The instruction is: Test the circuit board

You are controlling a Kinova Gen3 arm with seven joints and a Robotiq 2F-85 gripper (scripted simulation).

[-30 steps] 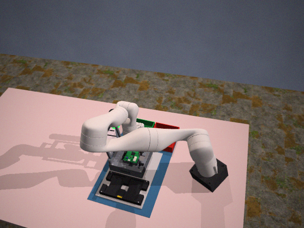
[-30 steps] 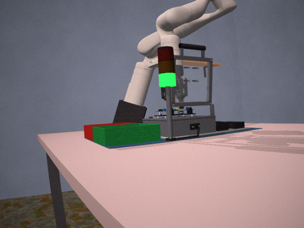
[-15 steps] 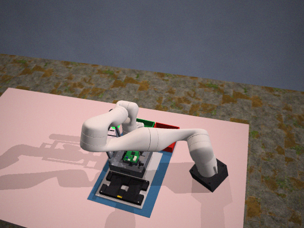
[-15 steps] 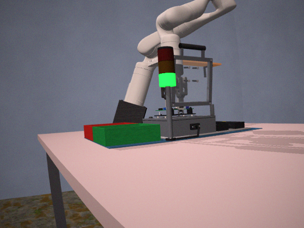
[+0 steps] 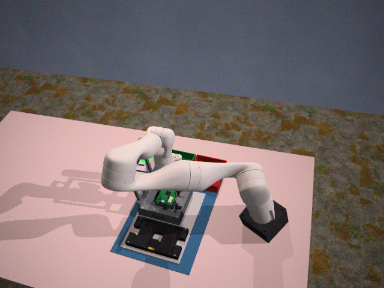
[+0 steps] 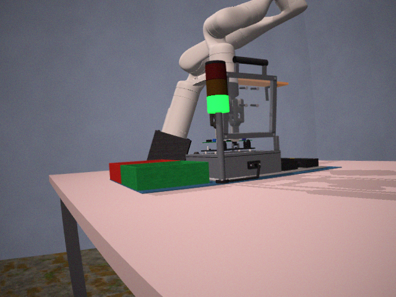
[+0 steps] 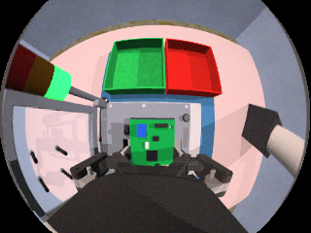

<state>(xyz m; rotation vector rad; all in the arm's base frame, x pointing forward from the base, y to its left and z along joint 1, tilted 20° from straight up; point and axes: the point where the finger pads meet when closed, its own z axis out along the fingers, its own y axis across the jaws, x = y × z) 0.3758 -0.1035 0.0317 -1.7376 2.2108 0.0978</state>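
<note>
Now: hand 200 mm to the left of the green bin and 80 mm above it. The rest, counted from my hand: tester lid 110 mm ahead, 90 mm above, 20 mm to the right; then green circuit board 10 mm below; then red bin 170 mm to the right, 140 mm behind, 80 mm below.
</note>
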